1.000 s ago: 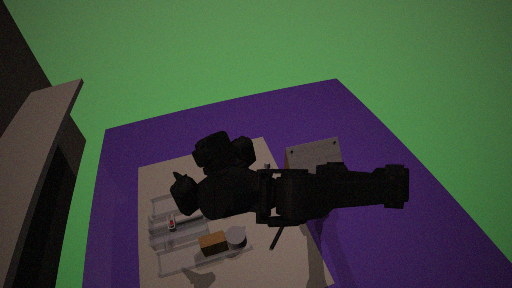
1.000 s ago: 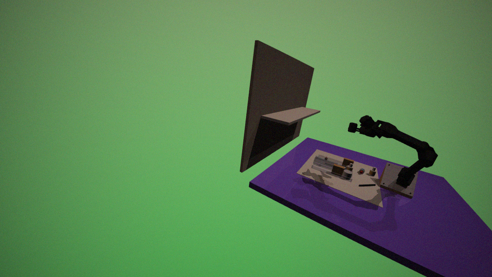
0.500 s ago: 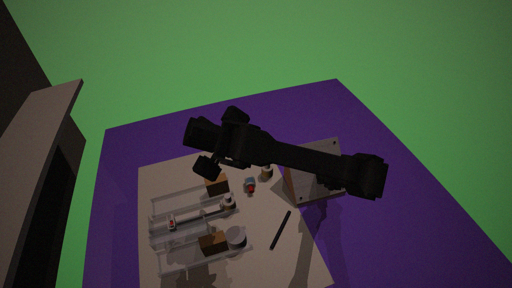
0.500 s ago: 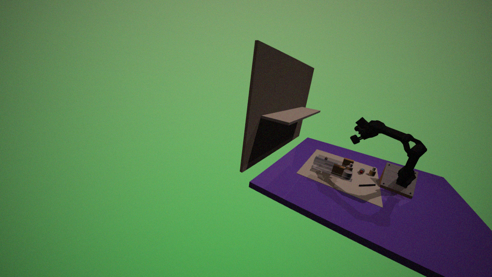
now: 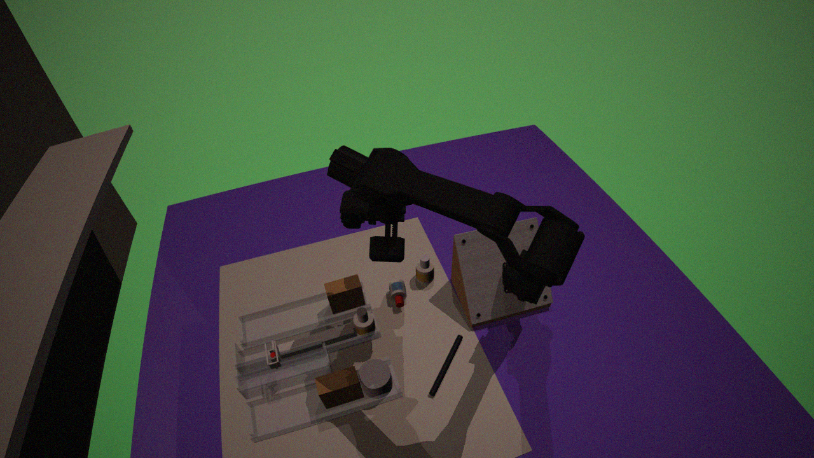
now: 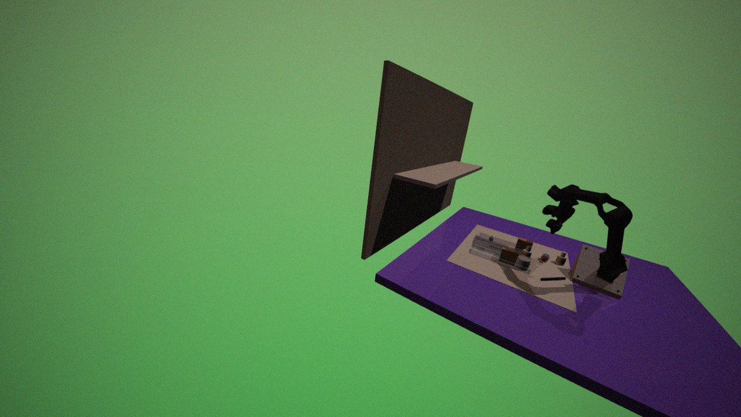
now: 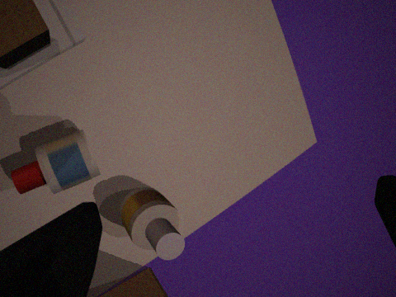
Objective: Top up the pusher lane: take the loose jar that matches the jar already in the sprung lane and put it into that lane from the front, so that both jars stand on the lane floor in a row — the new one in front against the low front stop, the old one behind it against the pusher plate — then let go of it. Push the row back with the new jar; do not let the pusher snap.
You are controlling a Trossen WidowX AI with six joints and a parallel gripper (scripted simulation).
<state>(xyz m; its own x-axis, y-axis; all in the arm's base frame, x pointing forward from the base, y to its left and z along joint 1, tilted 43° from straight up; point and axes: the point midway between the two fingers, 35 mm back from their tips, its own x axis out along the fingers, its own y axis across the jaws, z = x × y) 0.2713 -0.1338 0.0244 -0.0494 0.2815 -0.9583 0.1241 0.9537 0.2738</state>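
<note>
The wide grey cylinder lies 26 cm to the left of my gripper tip, 15 cm below it and 6 cm ahead of it. Round my gripper tip: black rod: 24 cm to the left, 17 cm below, 8 cm behind; red mark: 25 cm ahead, 20 cm to the left, 10 cm below; sprung lane: 22 cm ahead, 18 cm to the left, 15 cm below.
</note>
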